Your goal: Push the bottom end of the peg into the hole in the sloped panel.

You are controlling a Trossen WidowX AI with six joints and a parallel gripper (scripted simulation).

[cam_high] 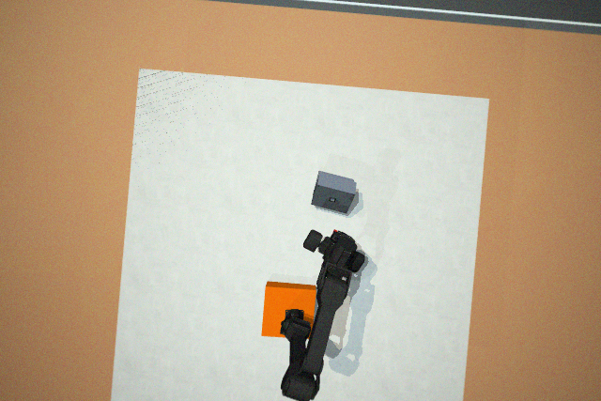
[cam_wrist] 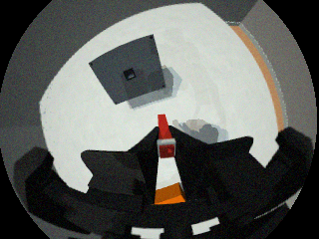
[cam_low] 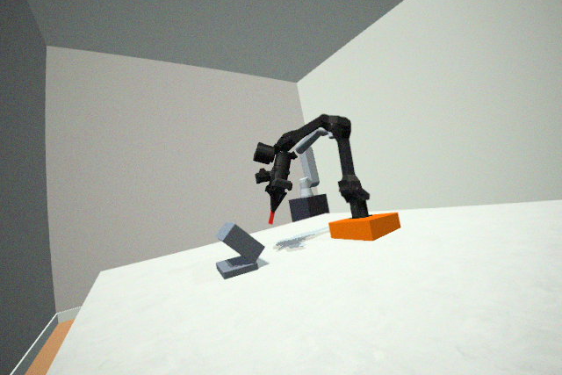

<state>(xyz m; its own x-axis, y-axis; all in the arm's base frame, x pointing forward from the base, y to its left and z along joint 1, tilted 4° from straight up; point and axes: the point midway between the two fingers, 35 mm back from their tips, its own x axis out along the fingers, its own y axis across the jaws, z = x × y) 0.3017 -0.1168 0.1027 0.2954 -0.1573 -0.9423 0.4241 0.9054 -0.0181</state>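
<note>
The grey sloped panel is 140 mm ahead of my gripper tip and 60 mm below it. Also, from my gripper tip: red peg: 20 mm above, 10 mm behind.
</note>
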